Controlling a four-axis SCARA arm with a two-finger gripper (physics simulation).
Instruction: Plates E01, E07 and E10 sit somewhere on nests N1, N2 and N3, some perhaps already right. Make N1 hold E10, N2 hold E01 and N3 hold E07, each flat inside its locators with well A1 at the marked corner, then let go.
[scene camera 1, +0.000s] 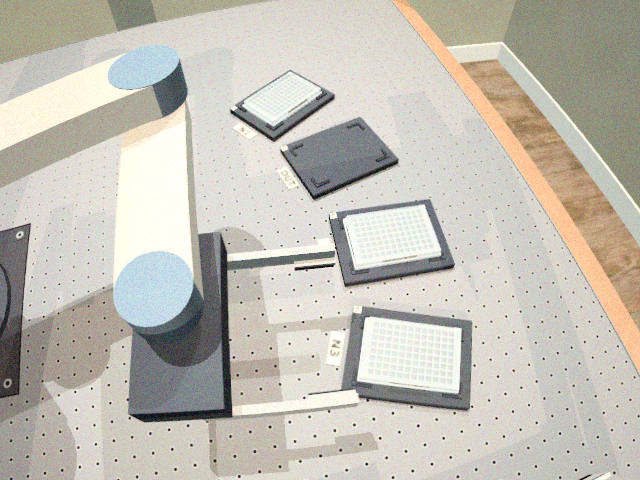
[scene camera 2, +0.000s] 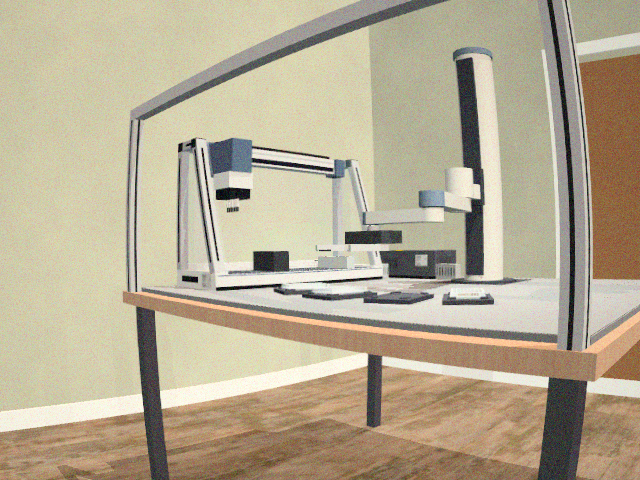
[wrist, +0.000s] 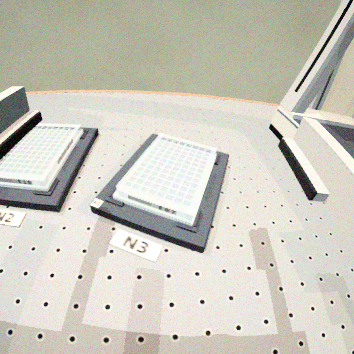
In view: my gripper (scene camera 1: 345, 320), a dark out nest (scene camera 1: 345, 156), a nest N2 (scene camera 1: 381, 273), a nest N3 (scene camera 1: 378, 392), a nest N1 (scene camera 1: 253, 121) and an N3 label (wrist: 147, 249).
My gripper is seen too in scene camera 2 (scene camera 2: 332, 248) and in the wrist view (wrist: 159, 110). The nest N3 also shows in the wrist view (wrist: 133, 217).
